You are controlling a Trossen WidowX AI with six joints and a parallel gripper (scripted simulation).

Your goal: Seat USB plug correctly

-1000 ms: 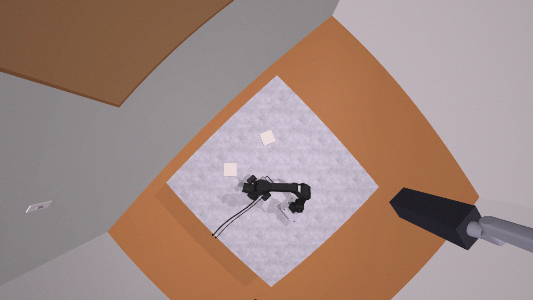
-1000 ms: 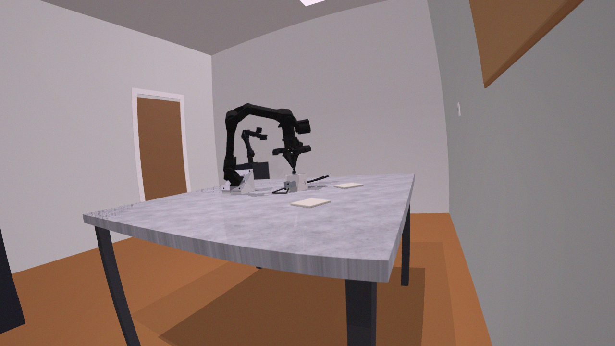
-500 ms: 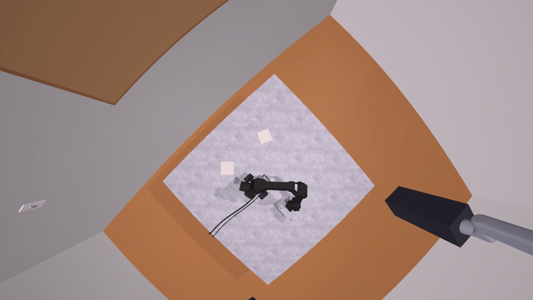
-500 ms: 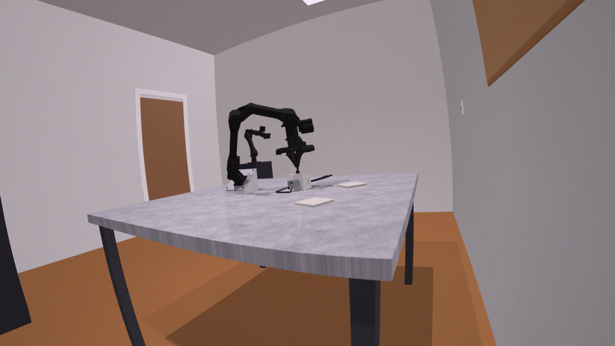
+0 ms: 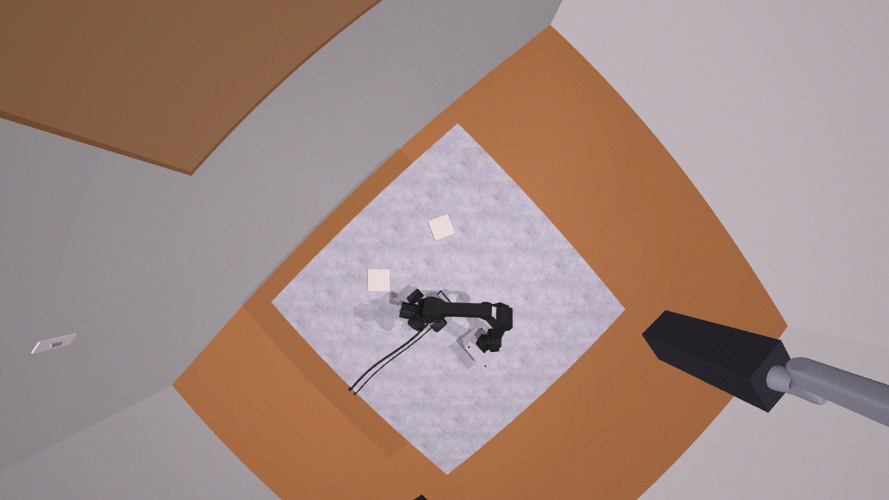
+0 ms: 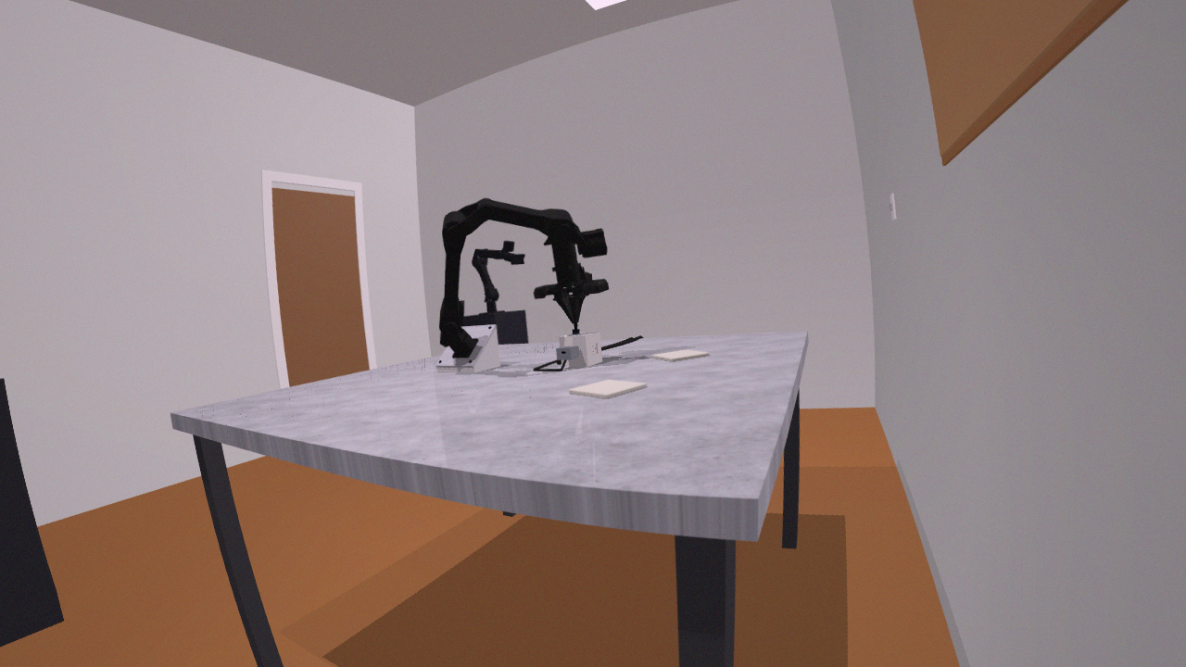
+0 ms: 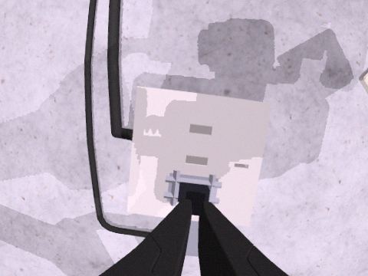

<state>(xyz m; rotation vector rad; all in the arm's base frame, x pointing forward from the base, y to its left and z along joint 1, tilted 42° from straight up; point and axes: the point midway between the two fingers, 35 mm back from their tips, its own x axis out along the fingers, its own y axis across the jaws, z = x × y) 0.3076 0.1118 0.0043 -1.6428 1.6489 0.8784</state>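
Now: the dark USB plug 20 mm below my gripper tip.
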